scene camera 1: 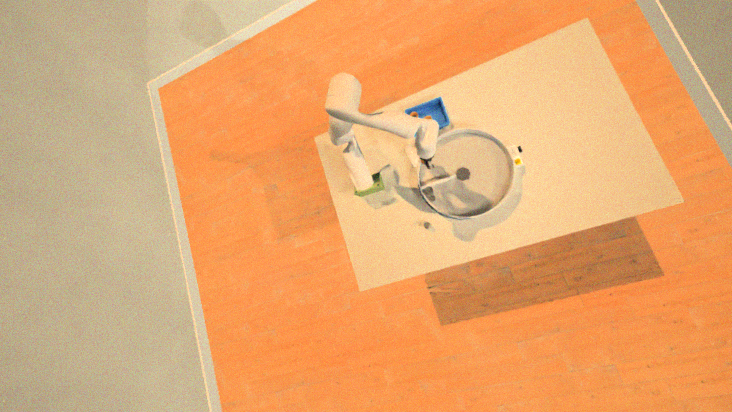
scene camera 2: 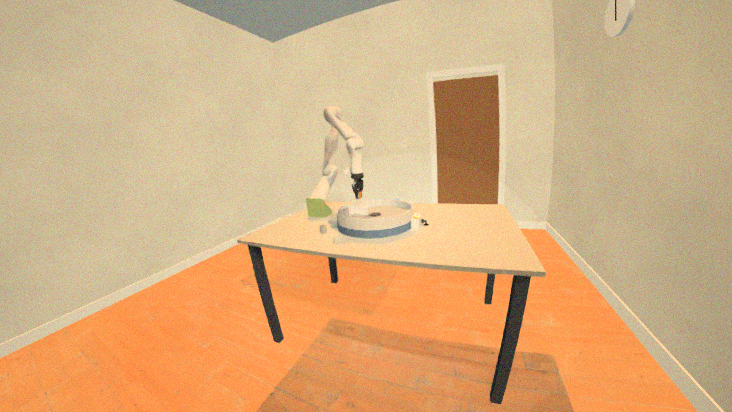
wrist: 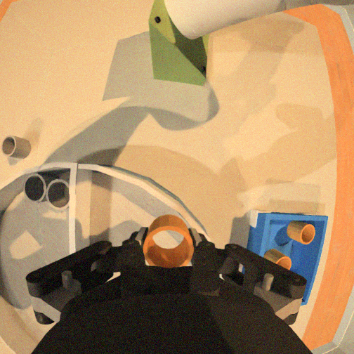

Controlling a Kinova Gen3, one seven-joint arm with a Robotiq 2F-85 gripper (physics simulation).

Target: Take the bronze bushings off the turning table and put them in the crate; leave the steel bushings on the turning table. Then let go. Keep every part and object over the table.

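Frame: origin at the arm's base, x ahead, y left, z up, level; centimetres.
Seen in the pictures: gripper, fingertip midpoint: (scene camera 2: pixel 359 198); arm's base, origin of the base link: (scene camera 1: pixel 365 184) (scene camera 2: pixel 316 203).
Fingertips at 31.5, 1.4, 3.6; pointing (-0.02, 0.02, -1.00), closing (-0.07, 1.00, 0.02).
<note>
Offsets run from my fingertips to a thing's top centre, as dx, dy, dz. "*": to the spot under its first point.
My gripper (scene camera 1: pixel 429 164) (scene camera 2: pixel 359 196) (wrist: pixel 167 236) is shut on a bronze bushing @[-0.3, -0.1, +3.8] (scene camera 2: pixel 360 194) (wrist: pixel 169 220), held upright above the left rim area of the turning table (scene camera 1: pixel 489 153) (scene camera 2: pixel 373 231) (wrist: pixel 30 222). Two dark steel bushings (wrist: pixel 35 192) (wrist: pixel 57 197) stand side by side on the turning table, next to its white bar. A third steel bushing @[-8.2, -29.3, -8.4] (scene camera 1: pixel 427 225) (scene camera 2: pixel 322 229) (wrist: pixel 21 147) is on the table outside the ring. The blue crate @[+7.5, +22.7, -7.3] (scene camera 1: pixel 436 108) (wrist: pixel 311 262) holds two bronze bushings (wrist: pixel 301 232) (wrist: pixel 279 259); the arm partly covers it in the first scene view.
A green angled block (scene camera 1: pixel 378 185) (scene camera 2: pixel 317 207) (wrist: pixel 176 65) is at the arm's base. A white box with a yellow button @[* +38.1, -12.9, -6.5] (scene camera 1: pixel 517 161) (scene camera 2: pixel 416 219) sits beside the turning table. The white bar (wrist: pixel 73 210) crosses the turning table from its rim. The crate lies near the table's edge.
</note>
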